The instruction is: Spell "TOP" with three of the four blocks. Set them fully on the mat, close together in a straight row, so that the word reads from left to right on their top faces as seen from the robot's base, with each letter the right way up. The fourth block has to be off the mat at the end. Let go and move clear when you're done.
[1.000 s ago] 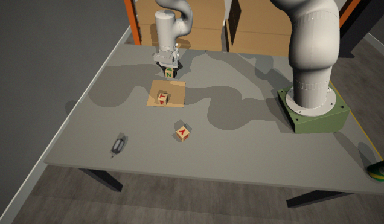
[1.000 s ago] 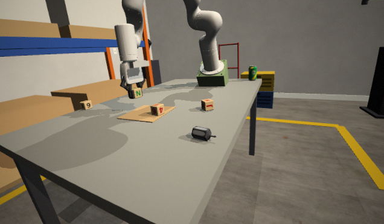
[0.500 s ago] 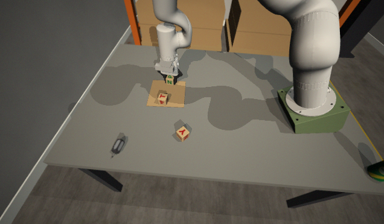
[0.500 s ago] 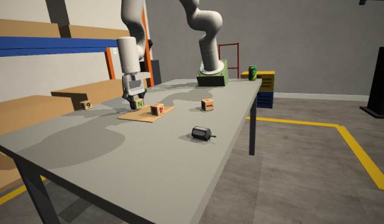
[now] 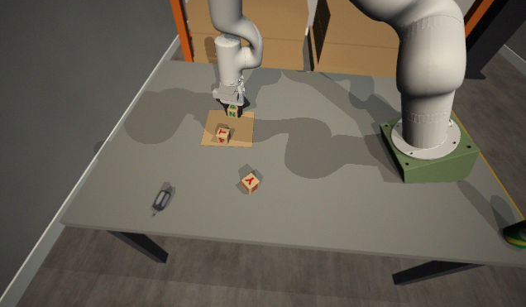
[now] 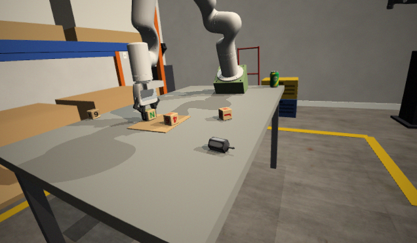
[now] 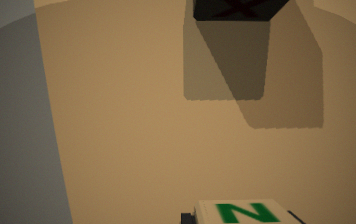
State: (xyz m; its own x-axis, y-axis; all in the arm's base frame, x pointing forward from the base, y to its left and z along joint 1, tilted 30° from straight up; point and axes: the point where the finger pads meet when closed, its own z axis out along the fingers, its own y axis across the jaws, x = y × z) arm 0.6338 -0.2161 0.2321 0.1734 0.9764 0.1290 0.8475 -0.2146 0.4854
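Right now my hand is right at the P block. From my hand the other things lie so: dark motor: 20 cm ahead, 42 cm to the left, 1 cm below; then tan mat: 1 cm ahead, 7 cm to the left, 3 cm below; then green can: 91 cm behind, 50 cm to the left, 3 cm above.
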